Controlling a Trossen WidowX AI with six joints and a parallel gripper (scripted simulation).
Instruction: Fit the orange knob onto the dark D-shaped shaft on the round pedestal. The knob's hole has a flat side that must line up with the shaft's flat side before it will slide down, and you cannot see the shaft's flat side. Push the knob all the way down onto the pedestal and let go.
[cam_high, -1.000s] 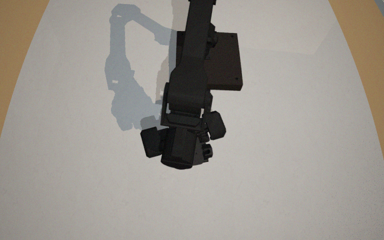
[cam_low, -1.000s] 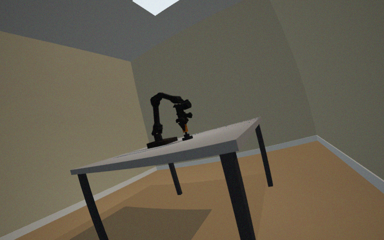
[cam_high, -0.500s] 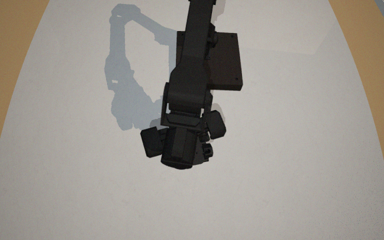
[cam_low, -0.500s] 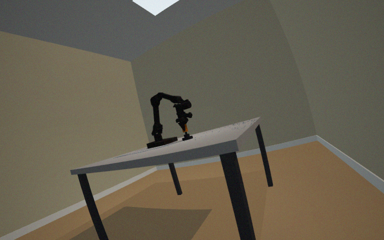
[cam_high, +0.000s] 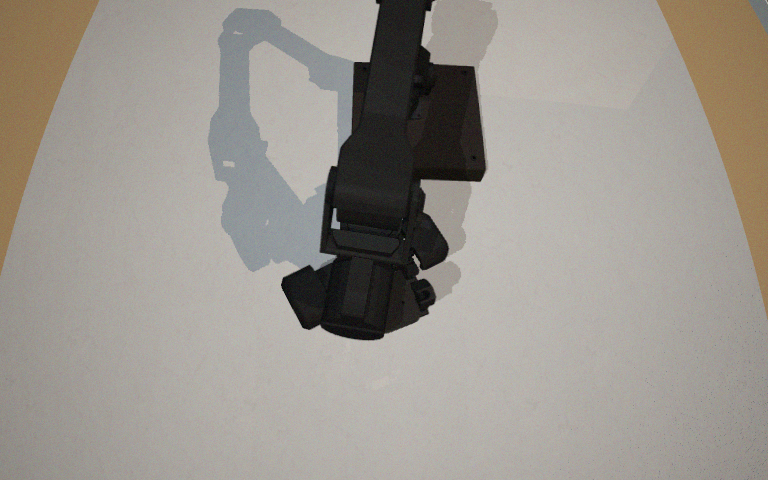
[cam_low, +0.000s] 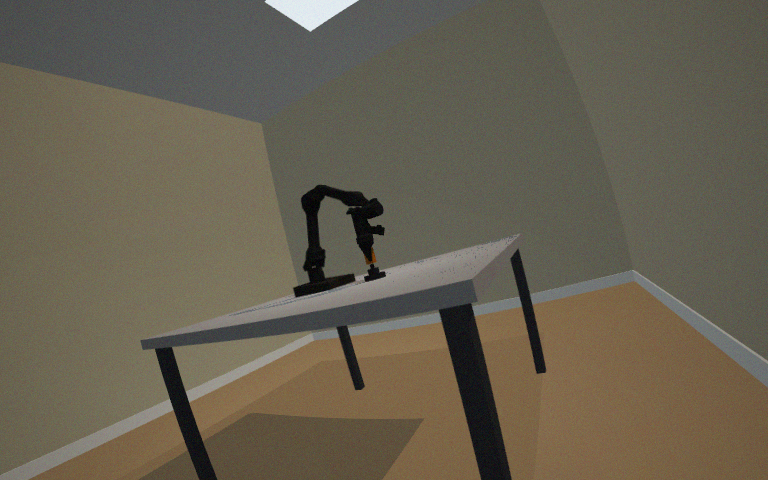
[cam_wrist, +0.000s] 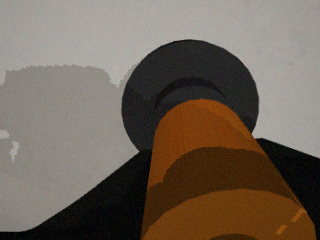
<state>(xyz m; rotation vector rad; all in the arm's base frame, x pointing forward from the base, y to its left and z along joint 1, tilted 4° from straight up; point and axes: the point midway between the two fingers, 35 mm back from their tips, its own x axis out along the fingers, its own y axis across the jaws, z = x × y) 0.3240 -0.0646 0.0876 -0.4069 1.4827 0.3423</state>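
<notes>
Now: gripper tip 2 cm below the orange knob. From my gripper tip the other things lie so: round dark pedestal: 4 cm below.
</notes>
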